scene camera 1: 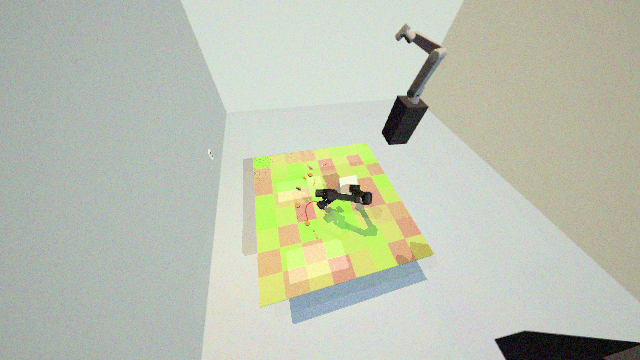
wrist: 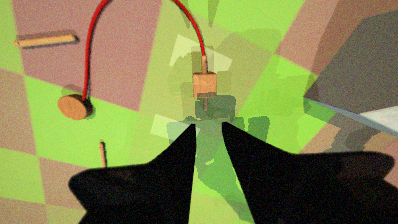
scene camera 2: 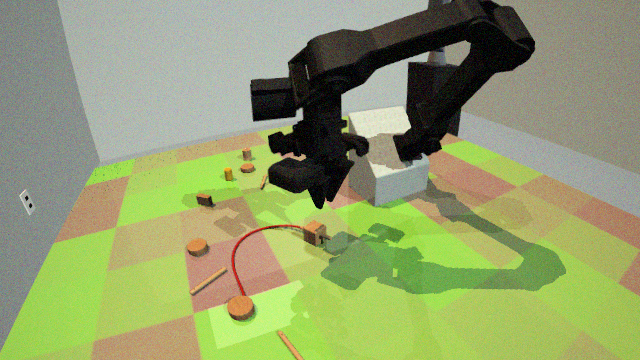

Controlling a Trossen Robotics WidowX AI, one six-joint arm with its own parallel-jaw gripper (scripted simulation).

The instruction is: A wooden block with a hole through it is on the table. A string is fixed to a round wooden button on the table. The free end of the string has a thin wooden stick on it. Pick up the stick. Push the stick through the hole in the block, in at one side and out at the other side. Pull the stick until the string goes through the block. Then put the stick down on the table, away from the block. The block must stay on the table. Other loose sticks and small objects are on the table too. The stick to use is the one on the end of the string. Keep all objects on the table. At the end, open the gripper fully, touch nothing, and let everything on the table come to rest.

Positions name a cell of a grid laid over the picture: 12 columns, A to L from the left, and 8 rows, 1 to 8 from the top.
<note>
I see my gripper (scene camera 2: G5).
My gripper also shows in the wrist view (wrist: G5).
</note>
